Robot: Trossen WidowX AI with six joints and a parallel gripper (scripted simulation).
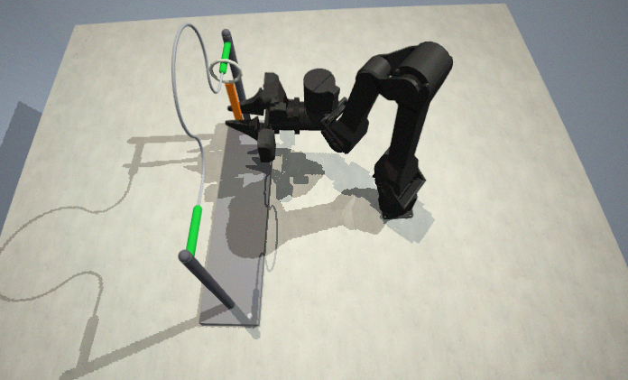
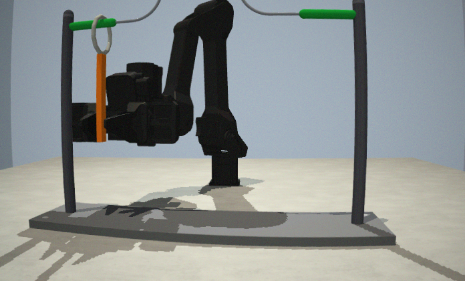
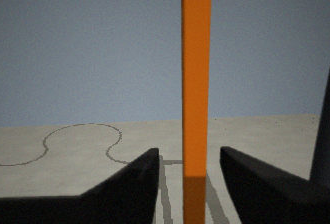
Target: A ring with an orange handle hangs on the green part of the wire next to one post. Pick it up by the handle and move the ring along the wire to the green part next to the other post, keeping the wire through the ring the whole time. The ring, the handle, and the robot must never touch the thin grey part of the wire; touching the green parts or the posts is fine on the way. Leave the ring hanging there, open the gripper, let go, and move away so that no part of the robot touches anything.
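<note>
My gripper tip is 8 cm below the ring with orange handle and 2 cm past it.
</note>
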